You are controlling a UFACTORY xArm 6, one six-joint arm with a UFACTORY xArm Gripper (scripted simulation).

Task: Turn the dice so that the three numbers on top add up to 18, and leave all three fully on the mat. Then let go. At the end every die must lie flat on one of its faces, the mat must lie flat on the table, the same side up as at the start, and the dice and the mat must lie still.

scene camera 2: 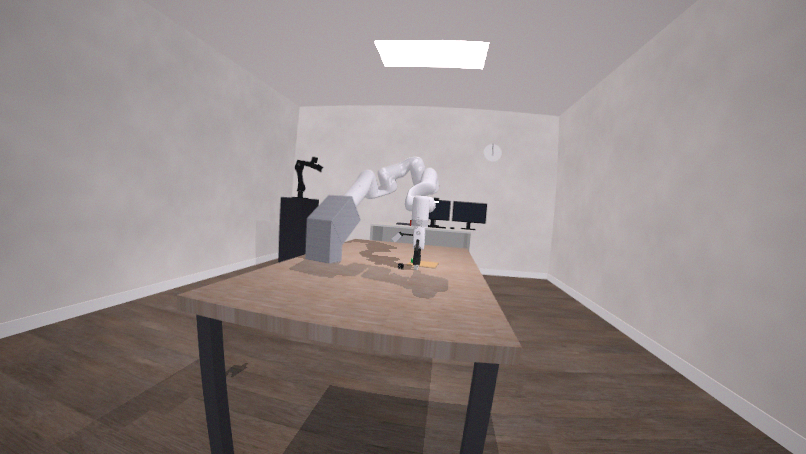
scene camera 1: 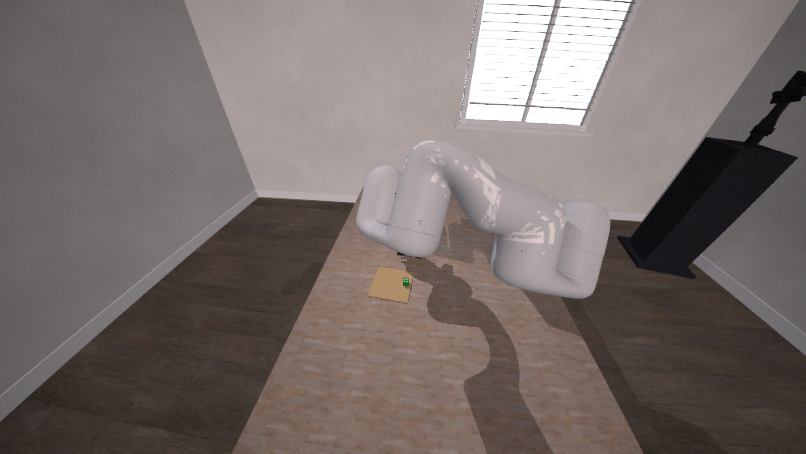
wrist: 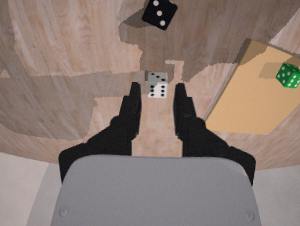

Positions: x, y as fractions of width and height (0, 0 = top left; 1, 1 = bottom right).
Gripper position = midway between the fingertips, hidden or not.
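Note:
Visible to me: my gripper (wrist: 0.53, 0.42); a mat (scene camera 1: 0.48, 0.62).

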